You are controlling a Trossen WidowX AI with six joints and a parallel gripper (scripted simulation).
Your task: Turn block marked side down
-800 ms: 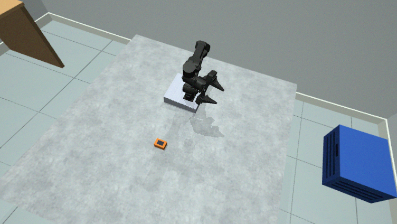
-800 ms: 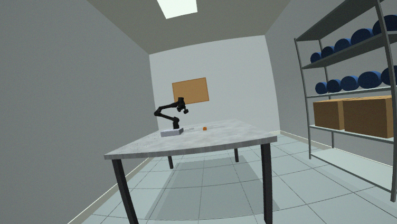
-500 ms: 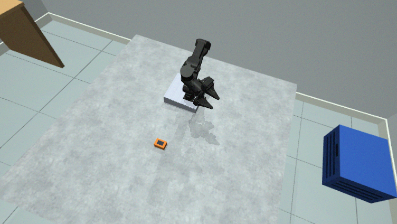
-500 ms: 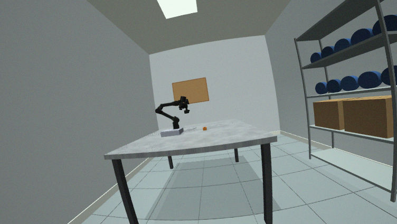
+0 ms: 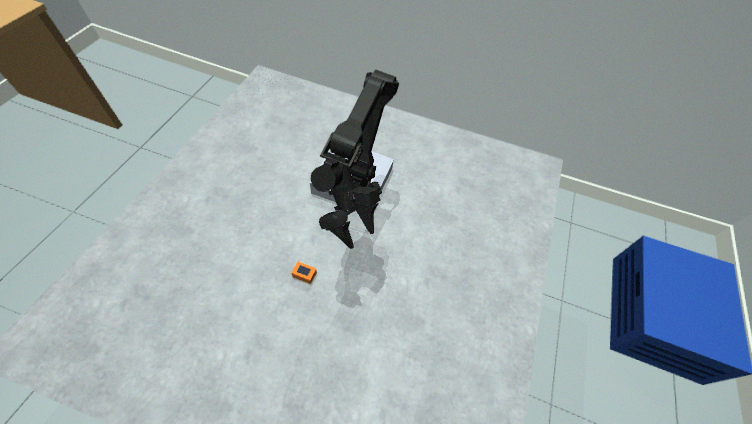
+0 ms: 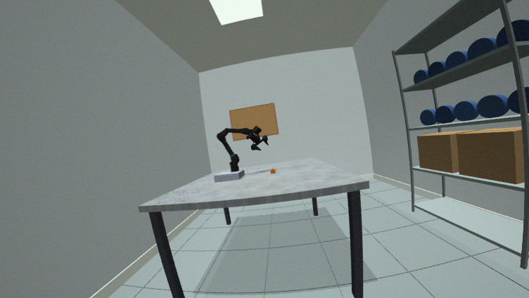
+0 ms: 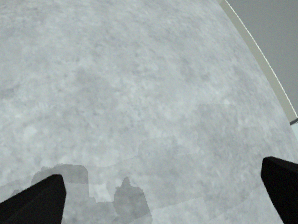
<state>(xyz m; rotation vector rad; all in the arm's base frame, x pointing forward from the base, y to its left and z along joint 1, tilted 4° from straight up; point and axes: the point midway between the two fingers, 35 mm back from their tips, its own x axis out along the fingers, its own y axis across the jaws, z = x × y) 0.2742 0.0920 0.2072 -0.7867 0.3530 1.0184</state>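
Now: gripper tip 200 mm above the orange block, 160 mm to the left of it and 50 mm short of it.
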